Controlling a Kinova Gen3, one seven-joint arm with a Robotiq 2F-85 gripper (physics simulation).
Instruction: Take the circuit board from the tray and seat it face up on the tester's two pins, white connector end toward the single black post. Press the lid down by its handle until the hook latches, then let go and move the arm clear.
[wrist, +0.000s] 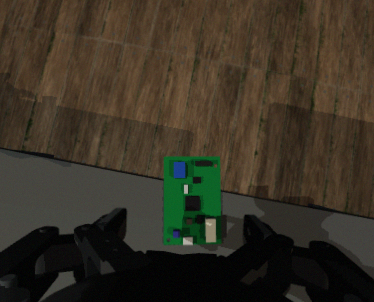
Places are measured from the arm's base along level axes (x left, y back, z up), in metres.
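Pixels of known places: gripper, fingertip midpoint: (184, 224).
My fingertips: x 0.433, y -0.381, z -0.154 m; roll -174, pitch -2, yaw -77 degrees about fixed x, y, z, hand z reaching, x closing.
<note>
Behind a point stands the place of what it marks.
The green circuit board (175, 205) {y -0.373, x 0.424, z -0.266 m} shows its component face, lower middle of the wrist view. A blue block and a dark strip are at its upper end; a large white block and a small white part are at its lower end, nearest the gripper. My gripper (184, 224) {y -0.381, x 0.432, z -0.154 m} is open, with one finger left of the board and one right of it, both apart from it in the picture. How far the board lies below the fingertips is hard to tell. The tray, the tester, its pins, black post, lid, handle and hook cannot be made out.
A grey surface (65, 195) {y -0.236, x 0.397, z -0.268 m} crosses the lower part of the view, and its dark edge slants down to the right. The board's upper end overlaps this edge in the picture. Brown wooden planks (150, 75) fill the upper part, with broad shadows across them.
</note>
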